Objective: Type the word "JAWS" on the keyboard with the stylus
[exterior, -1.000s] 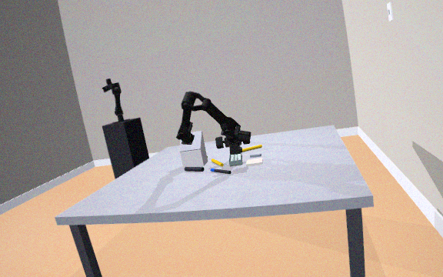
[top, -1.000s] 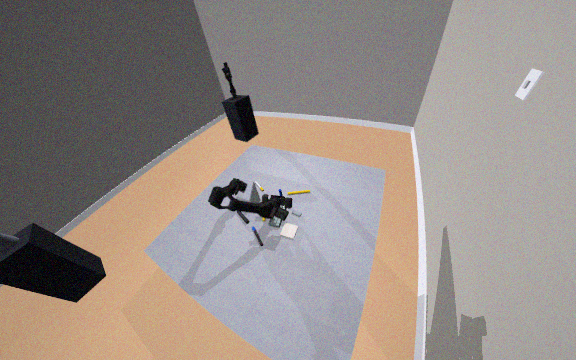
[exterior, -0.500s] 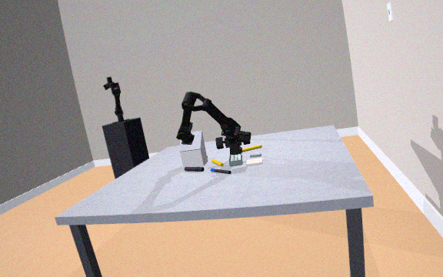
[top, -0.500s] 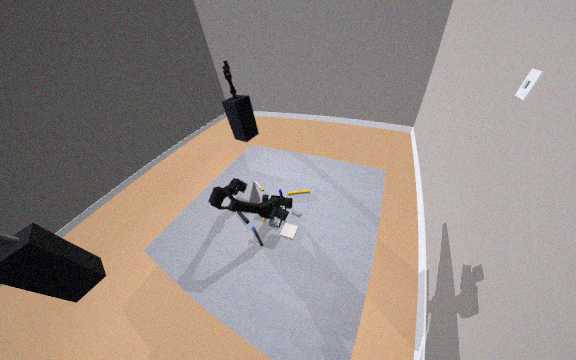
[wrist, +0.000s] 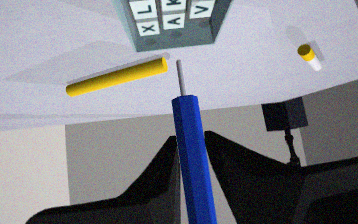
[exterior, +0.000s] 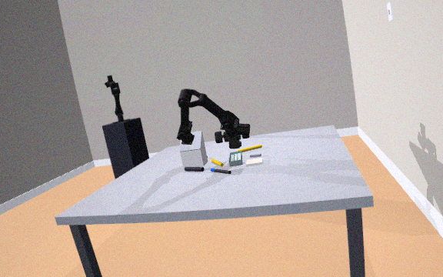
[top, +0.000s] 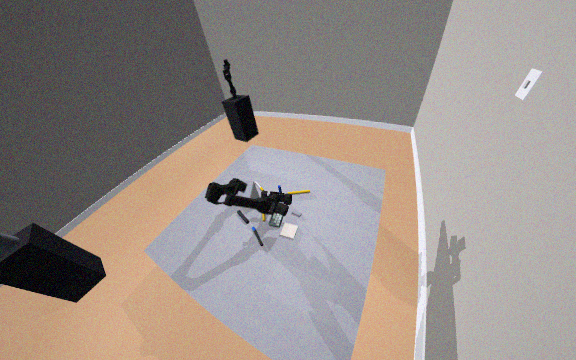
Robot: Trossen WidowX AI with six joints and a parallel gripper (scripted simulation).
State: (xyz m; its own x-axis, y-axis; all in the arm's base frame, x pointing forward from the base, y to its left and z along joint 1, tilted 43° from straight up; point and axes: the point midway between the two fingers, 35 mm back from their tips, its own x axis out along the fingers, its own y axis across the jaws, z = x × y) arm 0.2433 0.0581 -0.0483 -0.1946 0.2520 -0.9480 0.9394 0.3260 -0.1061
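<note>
The grey block is 120 mm ahead of my gripper tip, 30 mm to the right of it and 100 mm below it. The rest, counted from my gripper tip: grey stylus tip: 50 mm below; then stylus: 10 mm below; then white pad: 150 mm ahead, 160 mm to the right, 100 mm below.
</note>
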